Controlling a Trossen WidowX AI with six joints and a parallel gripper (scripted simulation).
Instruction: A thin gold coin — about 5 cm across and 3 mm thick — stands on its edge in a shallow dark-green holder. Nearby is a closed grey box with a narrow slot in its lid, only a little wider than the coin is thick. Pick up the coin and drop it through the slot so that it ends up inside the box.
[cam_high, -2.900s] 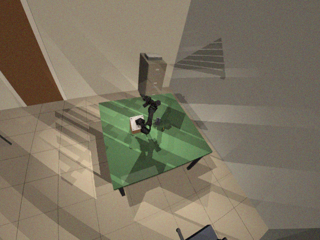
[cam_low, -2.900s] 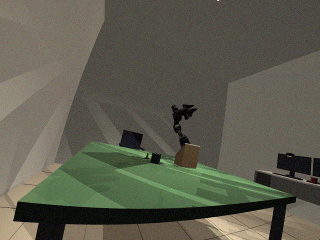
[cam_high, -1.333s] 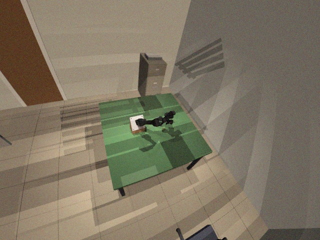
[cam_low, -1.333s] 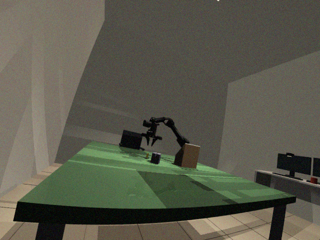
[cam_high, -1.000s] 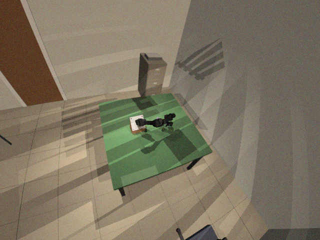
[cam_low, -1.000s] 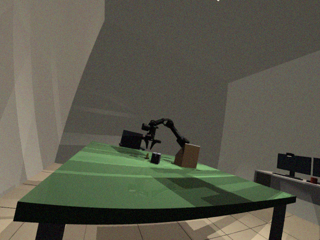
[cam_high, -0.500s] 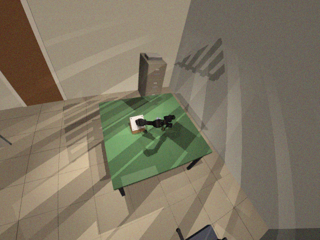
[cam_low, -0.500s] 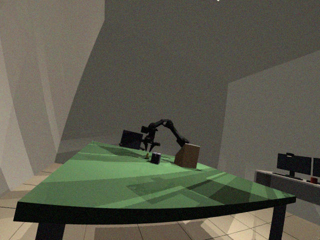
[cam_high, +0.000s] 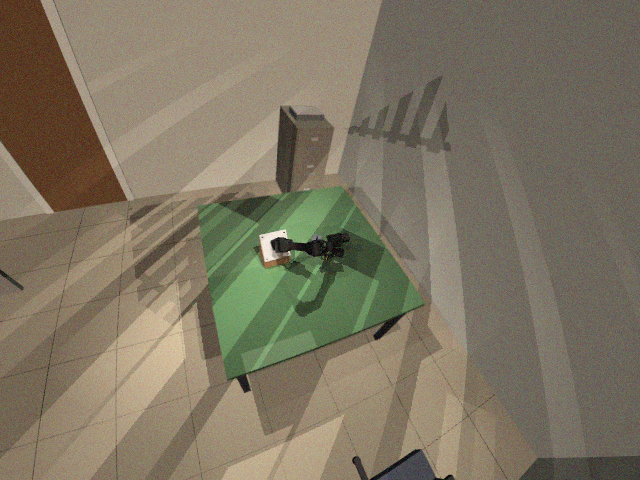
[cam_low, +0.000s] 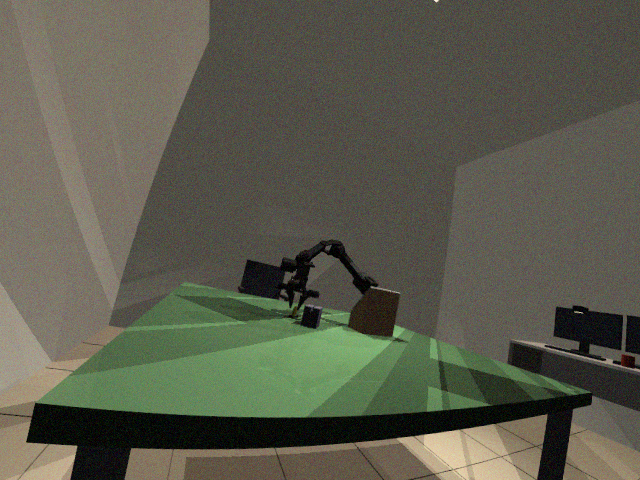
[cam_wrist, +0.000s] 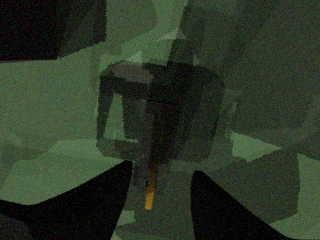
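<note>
My gripper tip is 10 mm above the gold coin.
</note>
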